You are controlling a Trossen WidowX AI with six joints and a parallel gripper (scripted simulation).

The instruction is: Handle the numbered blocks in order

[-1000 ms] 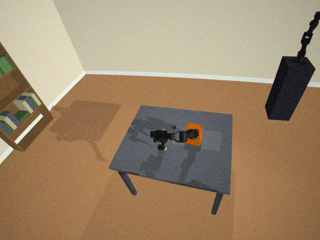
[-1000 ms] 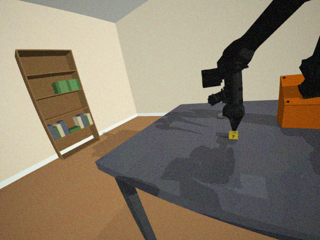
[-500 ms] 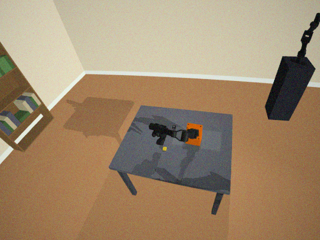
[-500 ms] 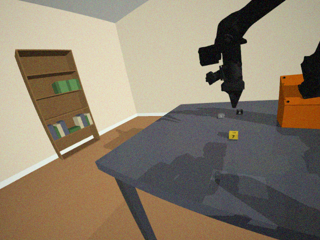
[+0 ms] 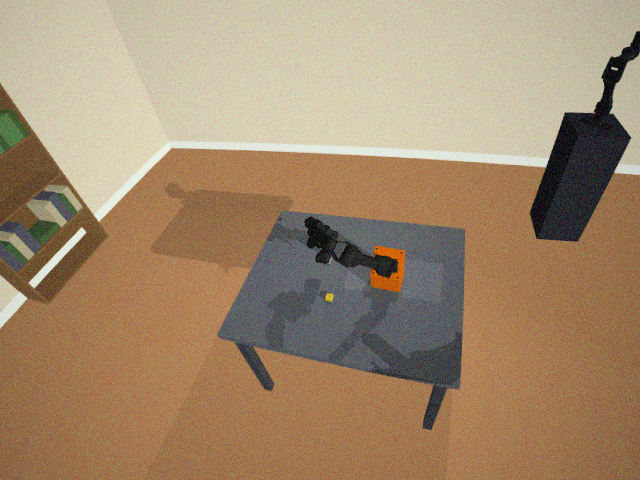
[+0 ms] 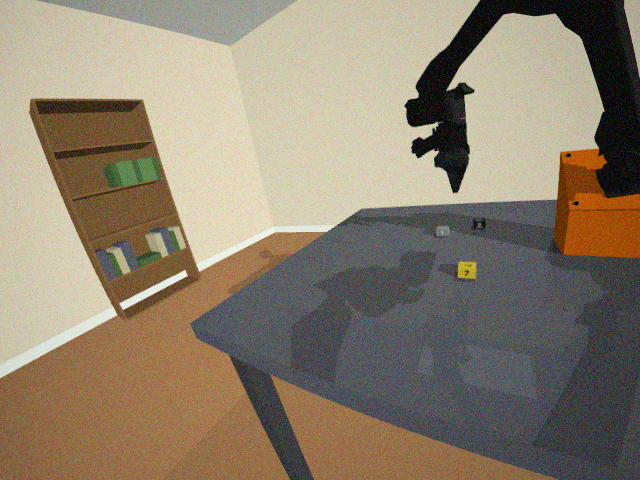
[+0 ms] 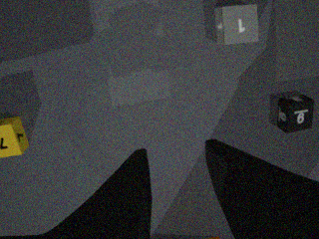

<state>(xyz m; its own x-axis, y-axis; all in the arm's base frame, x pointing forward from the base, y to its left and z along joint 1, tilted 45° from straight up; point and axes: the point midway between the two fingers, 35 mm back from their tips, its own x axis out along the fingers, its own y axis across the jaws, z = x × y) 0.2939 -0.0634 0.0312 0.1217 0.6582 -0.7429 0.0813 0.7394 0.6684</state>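
Right now my gripper tip is 6 cm past the black block, 14 cm to the left of it and 13 cm above it. Round my gripper tip: yellow block 2 cm behind, 15 cm to the left, 13 cm below; then grey block 4 cm ahead, 8 cm to the right, 13 cm below.
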